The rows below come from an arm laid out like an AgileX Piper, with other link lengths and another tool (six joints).
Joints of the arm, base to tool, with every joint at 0 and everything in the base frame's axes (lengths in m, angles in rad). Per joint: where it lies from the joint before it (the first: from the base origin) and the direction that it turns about. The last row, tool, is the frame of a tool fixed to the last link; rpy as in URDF.
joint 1: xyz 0 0 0.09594 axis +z
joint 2: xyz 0 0 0 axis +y
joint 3: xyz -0.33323 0 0.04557 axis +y
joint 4: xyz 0.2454 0 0.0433 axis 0.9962 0 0.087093
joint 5: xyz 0 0 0 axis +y
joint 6: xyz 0.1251 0 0.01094 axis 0.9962 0 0.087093
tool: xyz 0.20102 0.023 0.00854 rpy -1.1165 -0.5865 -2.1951
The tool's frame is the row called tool.
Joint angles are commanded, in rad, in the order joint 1, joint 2, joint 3, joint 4, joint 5, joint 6. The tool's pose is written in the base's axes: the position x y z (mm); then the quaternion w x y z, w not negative. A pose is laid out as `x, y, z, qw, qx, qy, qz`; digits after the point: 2 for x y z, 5 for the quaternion.
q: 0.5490, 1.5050, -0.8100, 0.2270, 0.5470, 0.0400
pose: 282.96, 246.39, 13.60, 0.13345, -0.89694, 0.28333, -0.31211
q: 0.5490, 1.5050, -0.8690, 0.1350, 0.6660, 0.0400
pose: 276.64, 229.18, 15.90, 0.10314, -0.91338, 0.23998, -0.31228
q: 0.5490, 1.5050, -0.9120, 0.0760, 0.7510, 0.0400
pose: 273.63, 215.03, 19.24, 0.07957, -0.92217, 0.21376, -0.31238
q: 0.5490, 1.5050, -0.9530, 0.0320, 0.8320, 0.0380
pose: 270.48, 202.05, 23.82, 0.05780, -0.92891, 0.19388, -0.31017
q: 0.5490, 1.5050, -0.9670, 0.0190, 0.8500, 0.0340
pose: 271.89, 199.21, 26.38, 0.05375, -0.92972, 0.18716, -0.31259
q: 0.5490, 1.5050, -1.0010, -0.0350, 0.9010, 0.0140
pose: 276.30, 185.39, 31.90, 0.03581, -0.93237, 0.15868, -0.32282
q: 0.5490, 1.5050, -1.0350, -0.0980, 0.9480, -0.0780
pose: 282.81, 167.79, 38.33, 0.01896, -0.93590, 0.09349, -0.33911
